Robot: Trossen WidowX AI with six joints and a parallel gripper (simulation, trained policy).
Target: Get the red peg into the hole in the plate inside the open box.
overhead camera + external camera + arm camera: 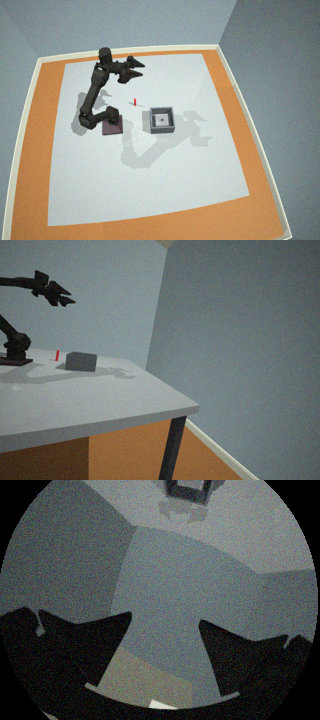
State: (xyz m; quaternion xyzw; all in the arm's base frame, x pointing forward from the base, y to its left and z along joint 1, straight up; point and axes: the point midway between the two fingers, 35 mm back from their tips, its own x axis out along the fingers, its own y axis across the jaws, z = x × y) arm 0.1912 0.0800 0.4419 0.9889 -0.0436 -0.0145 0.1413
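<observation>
Right now my gripper tip is 420 mm above the red peg, 80 mm past it and 70 mm to the right of it. From my gripper tip the other things lie so: grey box (430 mm below, 120 mm ahead, 80 mm to the right); then plate (410 mm below, 120 mm ahead, 80 mm to the right).
</observation>
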